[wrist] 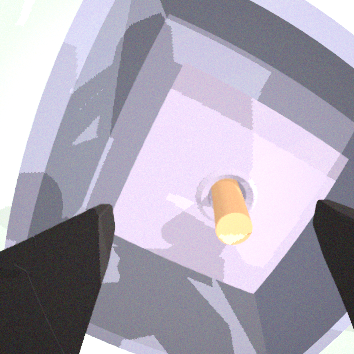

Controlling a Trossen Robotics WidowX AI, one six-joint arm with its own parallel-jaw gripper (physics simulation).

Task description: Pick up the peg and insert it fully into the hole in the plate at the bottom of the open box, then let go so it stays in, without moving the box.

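Frame: origin at the arm's base, x ahead, y left, z up, level; centimetres.
Where they show: gripper, fingertip midpoint: (217, 215).
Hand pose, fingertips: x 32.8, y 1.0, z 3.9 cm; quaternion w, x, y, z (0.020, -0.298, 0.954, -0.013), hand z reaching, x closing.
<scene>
Each offset is from my fingertips to the top centre of the thing. "*": to the spot under its first point.
The orange peg @[dz -0.5, dx -1.0, dy +0.3 cm] (230, 205) stands in the round hole @[* dz -3.3, dx +0.0, dy +0.7 cm] (203, 194) of the pale pinkish plate @[dz -3.2, dx -1.0, dy +0.2 cm] (150, 165) at the bottom of the open box @[dz +0.5, dx -1.0, dy +0.3 cm] (310, 95). Its upper part sticks up out of the hole, with its round top end toward the camera. How deep its lower end sits is hidden. My gripper (217, 215) is open, with one dark finger at the lower left and the other at the right edge. The peg is between them in the view, and neither finger touches it.
The grey-violet walls of the box surround the plate on all sides, and their rims curve along the left and upper right of the view. Shadows fall across the walls and the plate. A pale surface shows outside the box at the upper left.
</scene>
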